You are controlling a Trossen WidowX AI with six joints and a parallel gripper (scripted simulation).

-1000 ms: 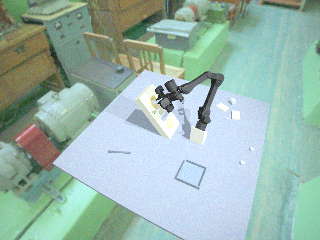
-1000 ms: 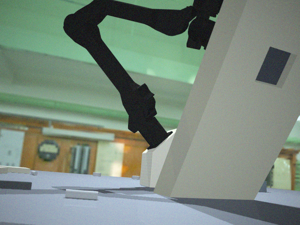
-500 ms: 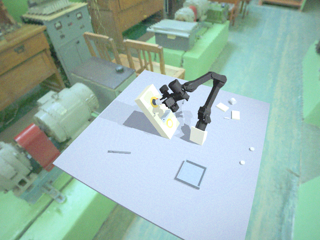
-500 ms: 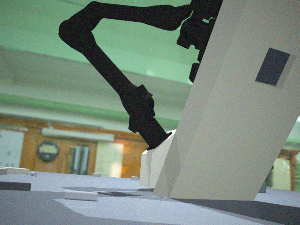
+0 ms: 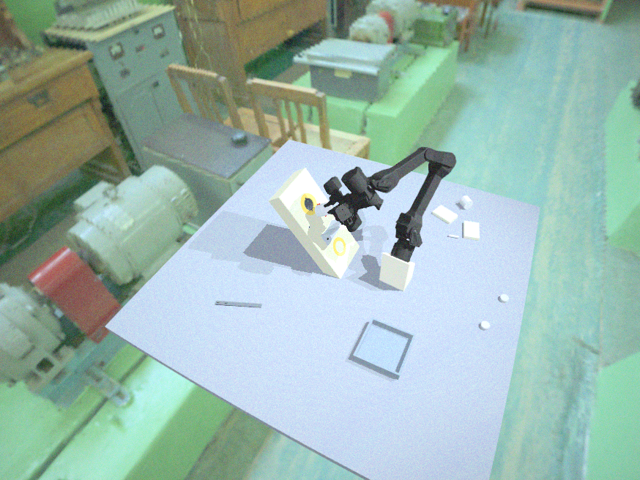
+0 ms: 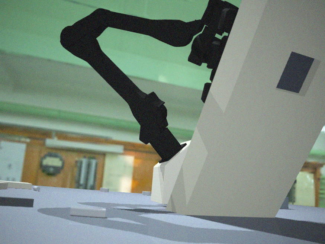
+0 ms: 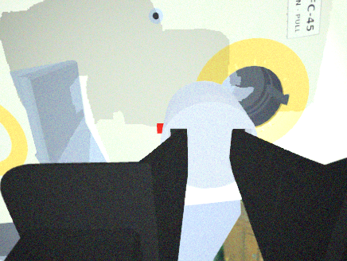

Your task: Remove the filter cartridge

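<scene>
The round filter cartridge lies 1 cm below my gripper tip and 1 cm ahead of it. The rest, counted from my gripper tip: cream service panel: 9 cm below, 3 cm ahead; tray: 36 cm behind, 27 cm to the left, 23 cm below.
</scene>
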